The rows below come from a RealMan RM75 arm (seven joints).
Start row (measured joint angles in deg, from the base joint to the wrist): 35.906 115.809 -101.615 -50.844 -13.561 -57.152 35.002
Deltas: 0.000 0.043 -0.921 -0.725 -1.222 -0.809 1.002; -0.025 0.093 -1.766 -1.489 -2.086 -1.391 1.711; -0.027 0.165 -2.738 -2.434 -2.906 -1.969 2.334; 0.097 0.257 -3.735 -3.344 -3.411 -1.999 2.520; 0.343 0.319 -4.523 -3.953 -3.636 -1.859 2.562; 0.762 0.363 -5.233 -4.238 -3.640 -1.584 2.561; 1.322 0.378 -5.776 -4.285 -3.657 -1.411 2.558; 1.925 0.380 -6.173 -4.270 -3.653 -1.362 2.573; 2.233 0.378 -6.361 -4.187 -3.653 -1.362 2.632; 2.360 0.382 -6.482 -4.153 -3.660 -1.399 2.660; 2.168 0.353 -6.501 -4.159 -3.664 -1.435 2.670
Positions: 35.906 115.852 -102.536 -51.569 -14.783 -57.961 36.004; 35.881 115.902 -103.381 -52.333 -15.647 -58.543 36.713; 35.879 115.974 -104.353 -53.278 -16.467 -59.121 37.336; 36.003 116.066 -105.350 -54.188 -16.972 -59.151 37.522; 36.249 116.128 -106.138 -54.797 -17.197 -59.011 37.564; 36.668 116.172 -106.848 -55.082 -17.201 -58.736 37.563; 37.228 116.187 -107.391 -55.129 -17.218 -58.563 37.560; 37.831 116.189 -107.788 -55.114 -17.214 -58.514 37.575; 38.139 116.187 -107.976 -55.031 -17.214 -58.514 37.634; 38.266 116.191 -108.097 -54.997 -17.221 -58.551 37.662; 38.074 116.162 -108.116 -55.003 -17.225 -58.587 37.672
